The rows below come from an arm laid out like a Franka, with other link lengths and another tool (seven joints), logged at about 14 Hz.
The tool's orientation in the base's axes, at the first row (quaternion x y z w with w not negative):
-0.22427, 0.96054, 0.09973, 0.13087
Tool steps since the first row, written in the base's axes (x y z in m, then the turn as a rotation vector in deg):
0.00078, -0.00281, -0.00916, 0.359, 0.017, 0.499
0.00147, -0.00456, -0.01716, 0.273, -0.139, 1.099
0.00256, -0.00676, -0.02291, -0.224, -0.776, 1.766
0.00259, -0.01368, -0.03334, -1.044, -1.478, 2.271
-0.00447, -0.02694, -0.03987, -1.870, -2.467, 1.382
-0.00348, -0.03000, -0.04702, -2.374, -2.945, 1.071
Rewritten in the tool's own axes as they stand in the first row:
0.00318, -0.00405, 0.00812, -0.465, -0.083, -0.394
0.00566, -0.00696, 0.01539, -0.505, -0.101, -1.018
0.00731, -0.01016, 0.02051, -0.015, -0.345, -1.911
0.01317, -0.01765, 0.02865, 0.829, -0.521, -2.734
0.02658, -0.02695, 0.03004, 2.207, -1.132, -2.311
0.02908, -0.03104, 0.03625, 2.929, -1.363, -2.241

